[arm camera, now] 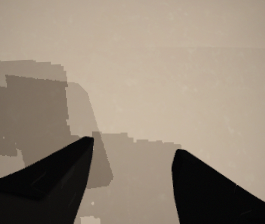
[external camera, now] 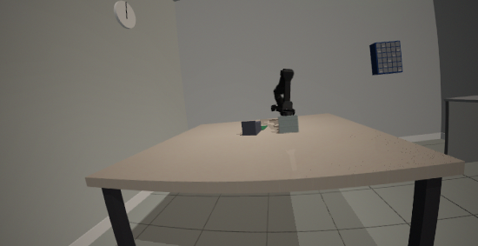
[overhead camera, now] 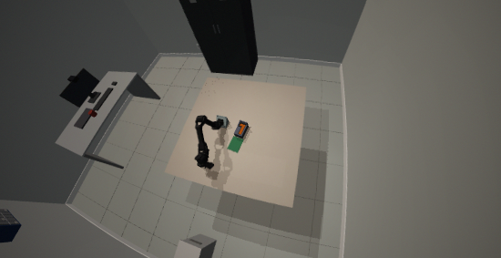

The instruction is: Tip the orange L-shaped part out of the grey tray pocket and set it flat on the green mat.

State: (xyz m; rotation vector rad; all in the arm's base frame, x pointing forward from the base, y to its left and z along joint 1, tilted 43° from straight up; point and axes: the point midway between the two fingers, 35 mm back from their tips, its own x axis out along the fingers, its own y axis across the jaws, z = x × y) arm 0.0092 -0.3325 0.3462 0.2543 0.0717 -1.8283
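My gripper tip is 48 cm to the right of the orange L-shaped part, 24 cm short of it and 1 cm above it. Also, from my gripper tip: green mat: 31 cm to the left, 22 cm ahead, 7 cm below.
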